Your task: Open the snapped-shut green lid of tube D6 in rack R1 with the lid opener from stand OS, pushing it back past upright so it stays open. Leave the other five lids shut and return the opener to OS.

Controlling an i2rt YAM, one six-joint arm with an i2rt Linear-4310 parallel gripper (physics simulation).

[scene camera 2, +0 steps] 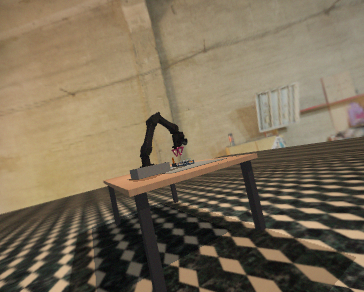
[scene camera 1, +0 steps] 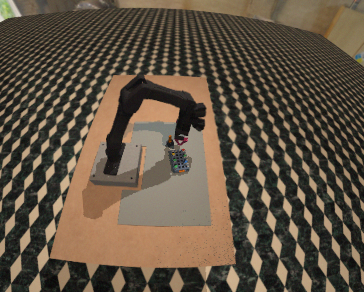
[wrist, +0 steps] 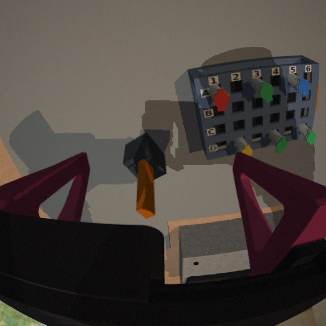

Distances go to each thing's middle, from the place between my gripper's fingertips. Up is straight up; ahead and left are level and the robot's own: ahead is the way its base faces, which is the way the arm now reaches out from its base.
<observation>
I see my gripper 6 cm past the orange-handled tool (wrist: 145,187), 4 cm above it and 1 cm to the right of it. From my hand the other things lie so: dark grey block (wrist: 143,146) 7 cm below, 6 cm behind, 1 cm to the left.
</observation>
